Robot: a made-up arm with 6 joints.
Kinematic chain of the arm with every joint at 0, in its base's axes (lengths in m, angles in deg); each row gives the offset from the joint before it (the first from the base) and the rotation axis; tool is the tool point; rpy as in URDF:
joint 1: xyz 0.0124 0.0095 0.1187 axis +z
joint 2: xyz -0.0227 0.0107 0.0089 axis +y
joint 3: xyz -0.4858 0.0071 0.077 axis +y
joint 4: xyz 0.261 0.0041 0.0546 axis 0.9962 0 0.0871
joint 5: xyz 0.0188 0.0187 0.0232 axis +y
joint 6: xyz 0.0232 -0.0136 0.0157 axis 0.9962 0 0.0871
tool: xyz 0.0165 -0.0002 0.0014 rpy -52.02 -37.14 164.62
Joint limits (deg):
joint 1: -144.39..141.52
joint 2: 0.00..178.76
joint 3: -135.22..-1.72
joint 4: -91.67..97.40
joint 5: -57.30..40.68
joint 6: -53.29..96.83
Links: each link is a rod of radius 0.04 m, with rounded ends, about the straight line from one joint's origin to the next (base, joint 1, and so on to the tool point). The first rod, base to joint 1, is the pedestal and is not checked.
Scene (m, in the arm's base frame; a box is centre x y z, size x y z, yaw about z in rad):
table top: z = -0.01
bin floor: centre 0.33 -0.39 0 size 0.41 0.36 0.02 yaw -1.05
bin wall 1: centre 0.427 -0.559 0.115 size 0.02 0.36 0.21 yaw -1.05
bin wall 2: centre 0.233 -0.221 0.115 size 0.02 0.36 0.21 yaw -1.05
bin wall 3: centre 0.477 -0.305 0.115 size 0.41 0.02 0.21 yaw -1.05
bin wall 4: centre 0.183 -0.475 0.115 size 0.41 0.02 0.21 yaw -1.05
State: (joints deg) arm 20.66 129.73 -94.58 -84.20 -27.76 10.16
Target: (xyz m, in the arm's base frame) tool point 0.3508 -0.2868 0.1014
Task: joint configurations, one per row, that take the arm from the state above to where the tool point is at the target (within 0.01 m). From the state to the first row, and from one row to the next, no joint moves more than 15 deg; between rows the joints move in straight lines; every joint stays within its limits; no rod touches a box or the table.
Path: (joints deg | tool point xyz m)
1: 6.44 125.33 -87.32 -85.41 -26.92 10.17 | 0.6031 0.1509 0.3332
2: -7.78 120.93 -80.06 -86.62 -26.08 10.17 | 0.5841 0.0059 0.3435
3: -22.00 116.53 -72.80 -87.82 -25.24 10.18 | 0.5297 -0.1205 0.3520
4: -36.22 112.12 -65.55 -89.03 -24.40 10.19 | 0.4485 -0.2197 0.3588
5: -50.44 107.72 -58.29 -90.24 -23.56 10.20 | 0.3508 -0.2868 0.3634
6: -50.38 121.57 -53.11 -90.95 -22.94 10.20 | 0.3626 -0.3010 0.2282
7: -50.33 135.43 -47.94 -91.67 -22.31 10.20 | 0.3508 -0.2868 0.1014

